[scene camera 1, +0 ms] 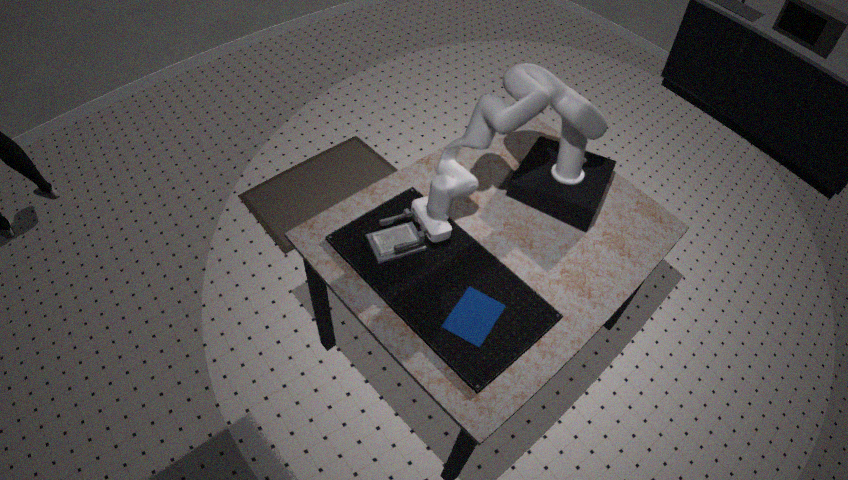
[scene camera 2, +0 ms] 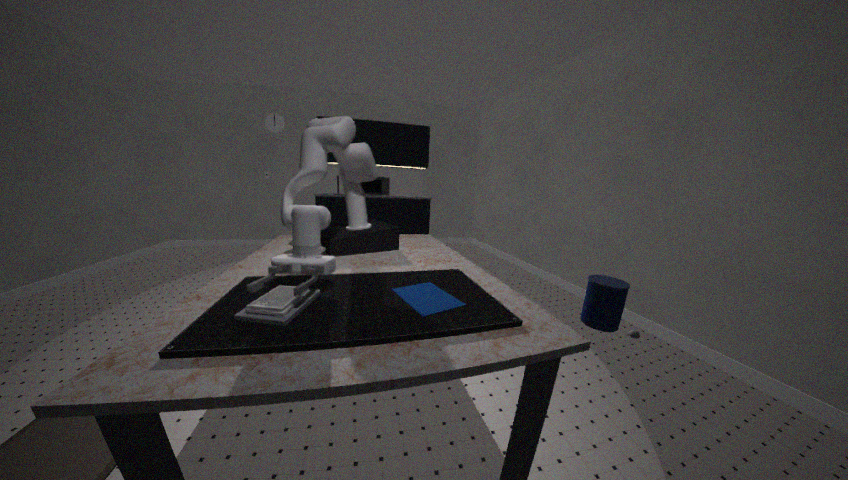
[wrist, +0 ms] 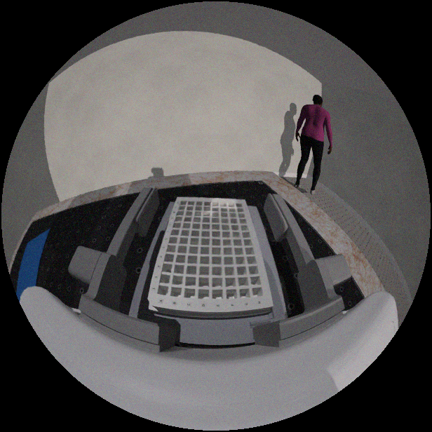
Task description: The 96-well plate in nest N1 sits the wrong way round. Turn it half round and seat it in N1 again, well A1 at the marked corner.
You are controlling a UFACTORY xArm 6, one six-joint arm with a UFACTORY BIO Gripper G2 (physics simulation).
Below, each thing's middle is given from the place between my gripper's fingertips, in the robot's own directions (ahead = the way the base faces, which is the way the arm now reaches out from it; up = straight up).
Labels:
My hand is 30 mm past the white 96-well plate [scene camera 2: 278, 301], 10 mm to the right of it and 30 mm above it. Round my hand: grey nest N1 [scene camera 2: 293, 312]: 30 mm behind, 10 mm to the left, 50 mm below; blue square [scene camera 1: 473, 317]: 30 mm behind, 360 mm to the left, 50 mm below.

